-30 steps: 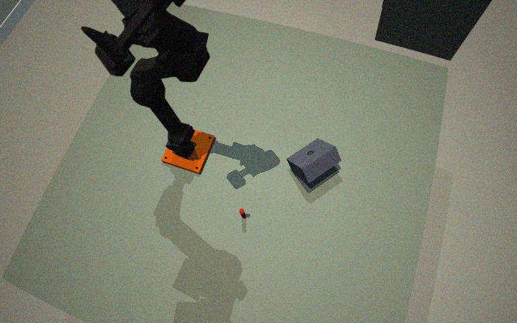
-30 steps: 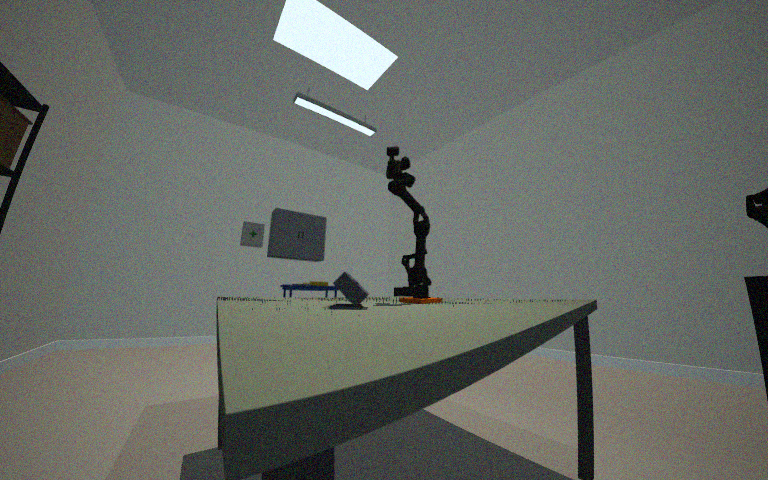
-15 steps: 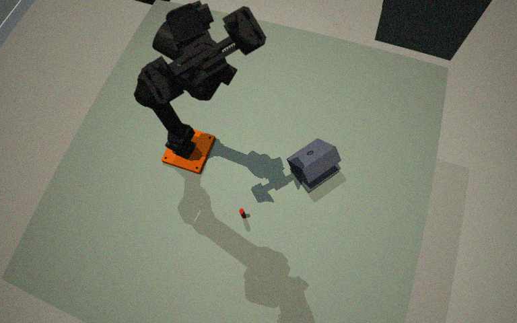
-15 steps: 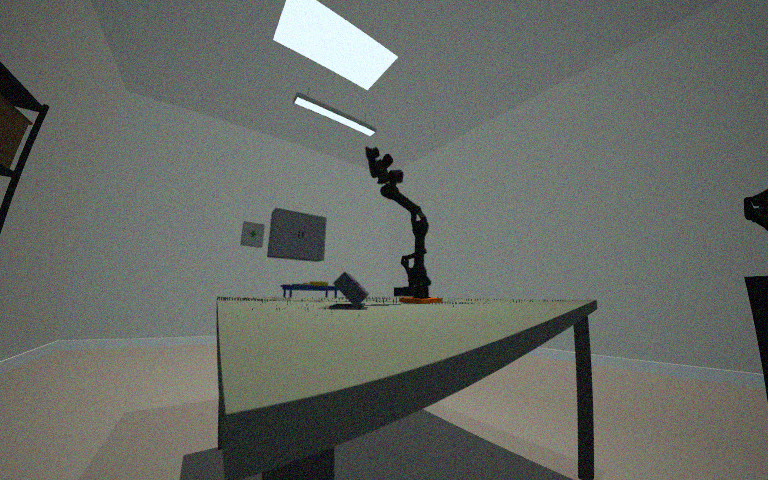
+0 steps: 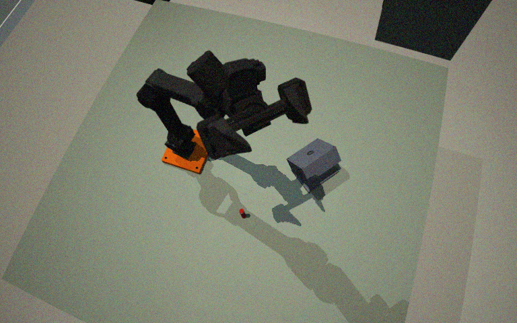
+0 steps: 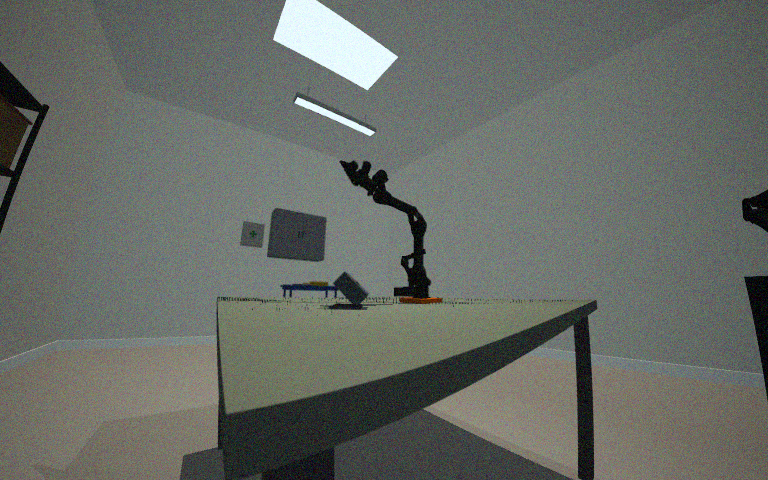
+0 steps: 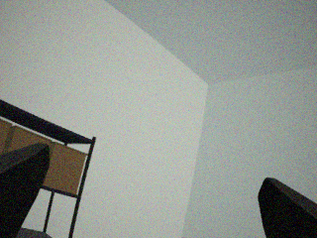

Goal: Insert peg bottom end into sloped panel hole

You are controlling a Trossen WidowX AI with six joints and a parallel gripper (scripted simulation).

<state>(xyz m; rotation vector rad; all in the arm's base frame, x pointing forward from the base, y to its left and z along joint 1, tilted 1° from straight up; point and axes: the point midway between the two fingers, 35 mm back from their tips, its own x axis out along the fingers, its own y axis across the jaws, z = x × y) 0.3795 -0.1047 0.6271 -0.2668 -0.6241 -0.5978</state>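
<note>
Right now the red peg is 11 cm behind my gripper tip, 2 cm to the right of it and 61 cm below it. From my gripper tip the other things lie so: grey sloped panel (3 cm ahead, 23 cm to the left, 60 cm below).
</note>
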